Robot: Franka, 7 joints.
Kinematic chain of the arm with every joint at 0, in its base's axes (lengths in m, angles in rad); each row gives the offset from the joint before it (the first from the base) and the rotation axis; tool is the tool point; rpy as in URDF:
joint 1: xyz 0 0 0.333 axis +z
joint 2: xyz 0 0 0 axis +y
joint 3: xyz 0 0 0.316 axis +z
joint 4: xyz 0.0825 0 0 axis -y
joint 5: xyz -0.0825 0 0.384 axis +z
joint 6: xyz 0 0 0 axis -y
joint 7: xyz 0.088 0 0 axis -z
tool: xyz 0 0 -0.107 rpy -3.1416 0 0
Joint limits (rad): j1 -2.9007..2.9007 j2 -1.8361..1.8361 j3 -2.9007..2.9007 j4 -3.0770..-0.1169 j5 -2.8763..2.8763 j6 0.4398..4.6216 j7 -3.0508..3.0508
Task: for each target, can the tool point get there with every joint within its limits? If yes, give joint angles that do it. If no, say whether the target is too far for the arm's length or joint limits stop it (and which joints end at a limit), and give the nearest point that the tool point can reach.
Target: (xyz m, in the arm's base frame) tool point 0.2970 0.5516 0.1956
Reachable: yes | joints 1.5864 1.2419 -0.5540 -1.0984 2.3474 4.1002 -1.2515
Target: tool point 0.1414 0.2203 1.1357
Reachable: yes | joints 1.2911 0.0089 -0.1405 -0.6451 0.4857 3.1254 -1.9956
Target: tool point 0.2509 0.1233 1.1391
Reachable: yes | joints -0.0019 0.4999 2.4013 -0.3828 -1.8645 2.6113 1.9959
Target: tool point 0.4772 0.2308 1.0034
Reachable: yes | joints 0.7172 0.3612 -0.6086 -0.5809 -0.7717 2.6978 -0.7435
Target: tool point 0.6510 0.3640 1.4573
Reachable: no: too far | nearest point 0.4139 0.2315 1.0479 | short by 0.491 m
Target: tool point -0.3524 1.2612 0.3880
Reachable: no: too far | nearest point -0.2307 0.8255 0.3690 | short by 0.453 m
